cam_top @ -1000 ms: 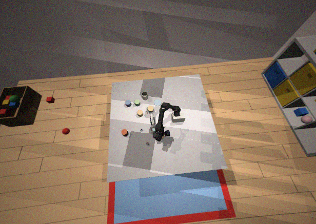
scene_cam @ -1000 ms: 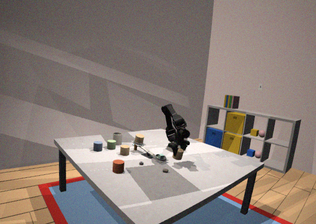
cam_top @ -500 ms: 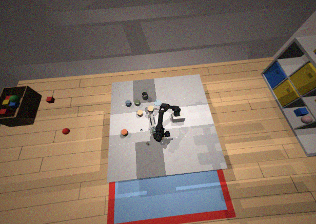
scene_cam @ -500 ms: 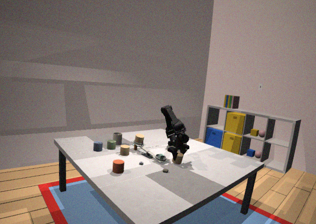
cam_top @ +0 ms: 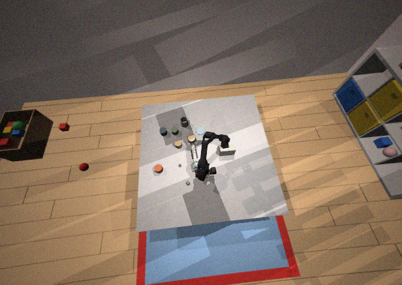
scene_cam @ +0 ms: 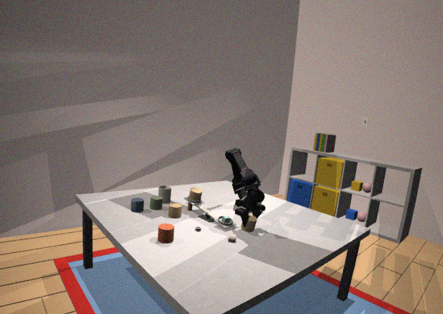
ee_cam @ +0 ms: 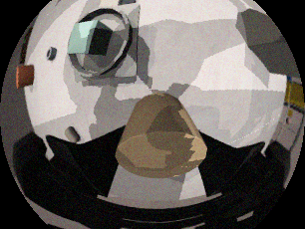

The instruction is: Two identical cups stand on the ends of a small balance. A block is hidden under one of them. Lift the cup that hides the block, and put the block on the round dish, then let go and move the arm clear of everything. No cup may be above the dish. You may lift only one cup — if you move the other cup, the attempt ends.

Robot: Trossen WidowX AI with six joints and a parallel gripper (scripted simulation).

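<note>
Now: the grey-green block 10 cm to the right of my gripper tip, 6 cm ahead of it and 1 cm above it. Round my gripper tip: small balance: 24 cm to the right, 6 cm ahead; then dark ring: 22 cm ahead, 15 cm to the right, 2 cm below; then red-brown cup: 41 cm ahead, 18 cm to the right, 1 cm above.
</note>
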